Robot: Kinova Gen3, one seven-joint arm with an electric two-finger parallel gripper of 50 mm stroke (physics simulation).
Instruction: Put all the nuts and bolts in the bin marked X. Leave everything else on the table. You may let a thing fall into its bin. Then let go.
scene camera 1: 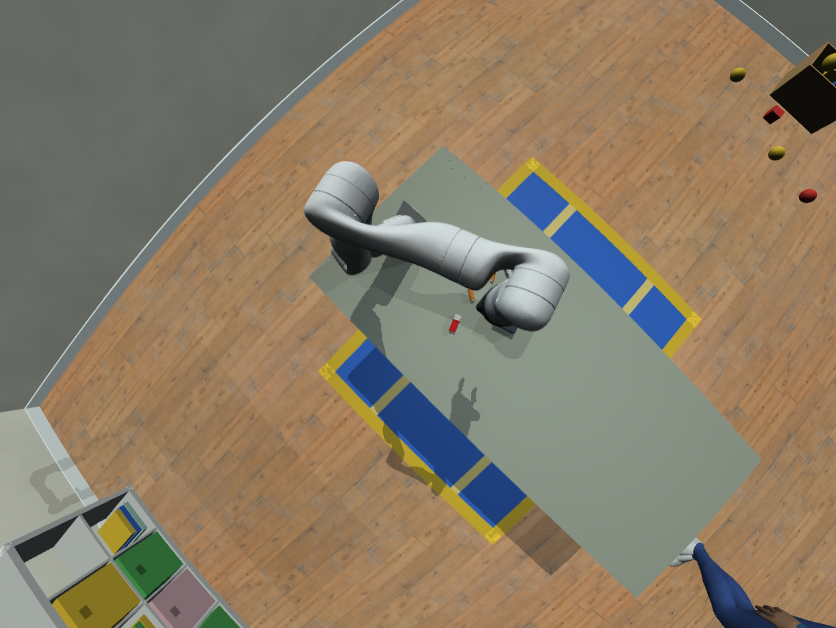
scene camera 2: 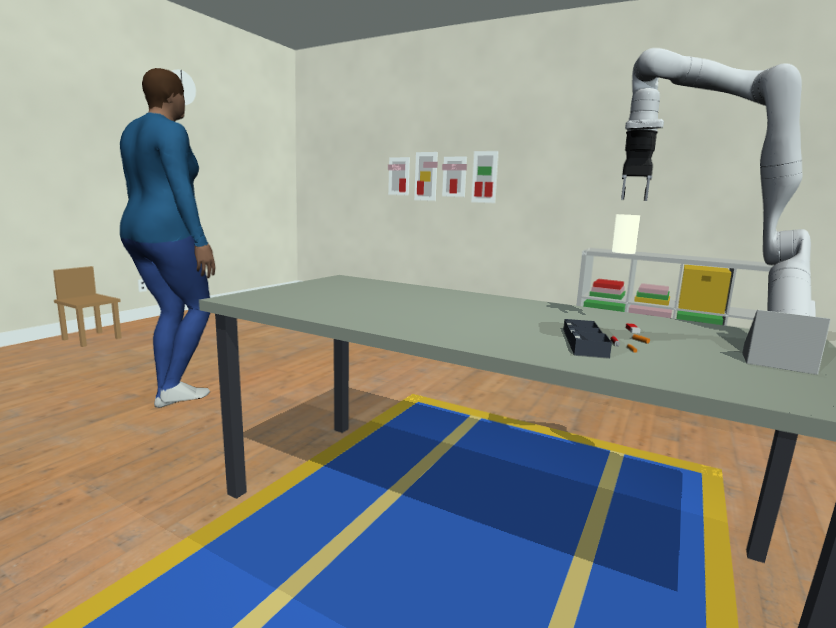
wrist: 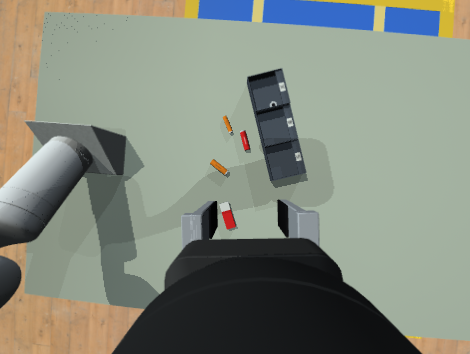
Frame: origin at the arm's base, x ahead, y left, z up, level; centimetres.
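Where they show: gripper, fingertip midpoint: (scene camera 2: 634,200) (wrist: 247,213); arm's base at its link origin: (scene camera 2: 788,333) (wrist: 71,152).
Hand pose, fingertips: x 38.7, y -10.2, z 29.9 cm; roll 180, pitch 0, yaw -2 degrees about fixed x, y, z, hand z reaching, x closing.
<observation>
Each offset is from my fingertips to the centre of the thing. "pt": to the spot under its first point. Level surfaces: height alone.
My gripper (scene camera 2: 635,198) (wrist: 247,213) is open and empty, high above the table. A black three-compartment tray @[dx +8.4, dy +14.3, dz -35.5 cm] (scene camera 2: 592,349) (wrist: 281,144) stands on the table; the arm hides most of it in scene camera 1. In the wrist view, one nut @[dx +8.1, dy +19.7, dz -36.4 cm] (wrist: 273,104) lies in the far compartment, marked X @[pt dx +6.7, dy +23.1, dz -36.8 cm] (wrist: 266,92). The other two compartments look empty. No loose nut or bolt shows on the table. Beside the tray lie two orange cylinders with silver tips @[dx -5.9, dy +5.1, dz -36.8 cm] (scene camera 1: 471,295) (wrist: 219,167) @[dx -3.3, dy +15.7, dz -37.0 cm] (wrist: 227,124), a small red cylinder @[dx +0.7, dy +11.6, dz -36.8 cm] (scene camera 2: 614,340) (wrist: 244,141) and a red-and-white block @[dx -4.6, dy -6.9, dz -36.8 cm] (scene camera 1: 454,324) (scene camera 2: 632,327) (wrist: 228,216).
The arm's grey base block (scene camera 2: 787,341) (wrist: 107,147) stands on the table @[dz -37.5 cm] (scene camera 1: 608,405) (scene camera 2: 378,310), left of the loose items in the wrist view. A person (scene camera 2: 158,175) stands beyond the table's far end. A shelf unit (scene camera 2: 675,259) stands behind the table in scene camera 2.
</observation>
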